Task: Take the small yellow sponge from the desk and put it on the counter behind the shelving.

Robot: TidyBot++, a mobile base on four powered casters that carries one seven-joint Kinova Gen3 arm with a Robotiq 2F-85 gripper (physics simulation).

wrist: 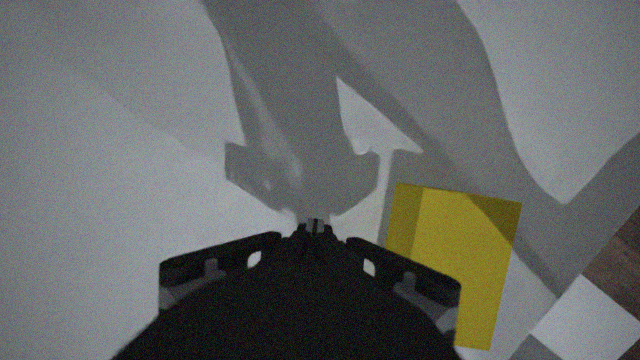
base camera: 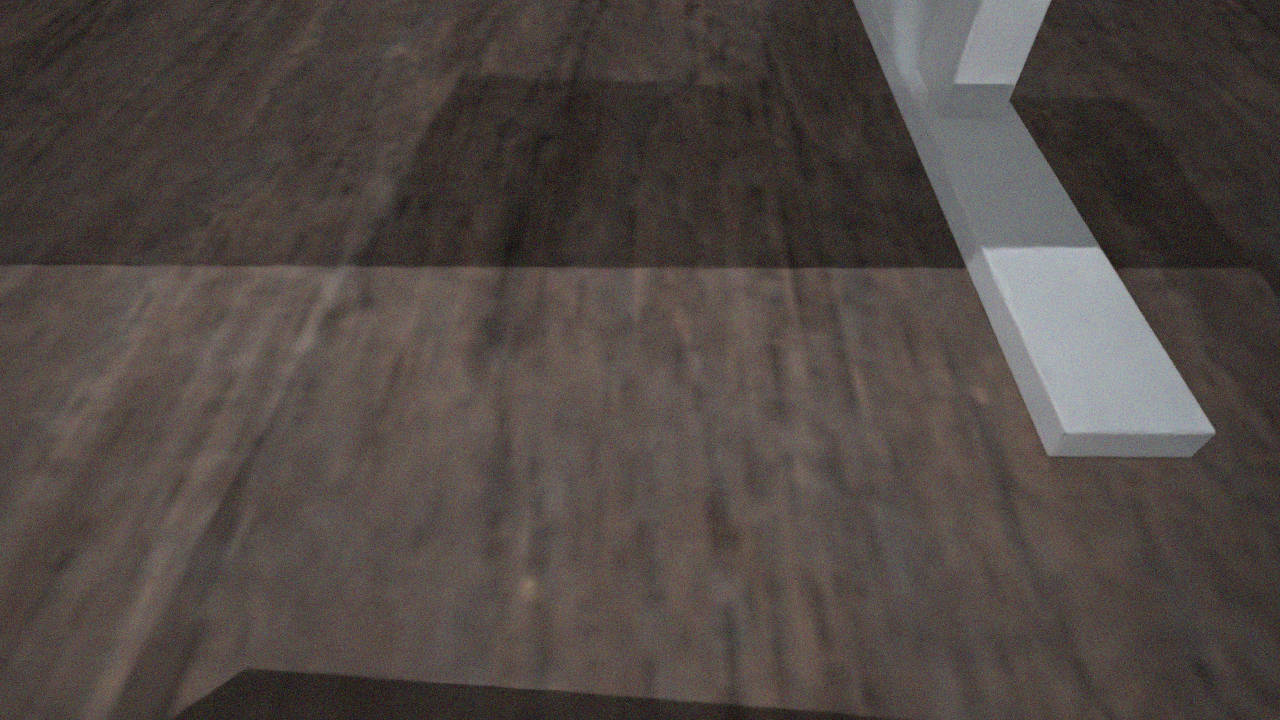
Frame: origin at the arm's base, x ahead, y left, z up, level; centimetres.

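Where they show: gripper, fingertip midpoint: [wrist: 315, 229].
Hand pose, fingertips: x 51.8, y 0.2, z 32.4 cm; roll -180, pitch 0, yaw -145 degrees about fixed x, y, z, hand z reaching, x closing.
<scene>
After its pixels a point has its place.
The yellow sponge [wrist: 460, 230] {x 45.4, y -6.8, z 36.8 cm} lies on the pale desk top [wrist: 100, 200] {x 67.9, y 10.0, z 32.3 cm} in the wrist view, right of the fingers, near the desk's edge. Part of it is hidden behind the right side of the gripper. My gripper [wrist: 315, 229] {x 51.8, y 0.2, z 32.4 cm} is shut with nothing between its fingertips. It is above the desk, to the left of the sponge in the wrist view, and its shadow falls on the desk top ahead of the fingertips. The sponge, the counter and the shelving do not show in the base camera view.
In the base camera view a white desk foot [base camera: 1096, 340] with an upright [base camera: 1002, 40] {x 66.3, y -22.7, z -30.8 cm} stands on the brown wood floor [base camera: 626, 447] {x 34.1, y 2.8, z -39.7 cm} at the right. In the wrist view a white piece [wrist: 585, 320] and some brown floor [wrist: 617, 265] {x -78.3, y -53.6, z -39.6 cm} show beyond the desk's edge at the lower right.
</scene>
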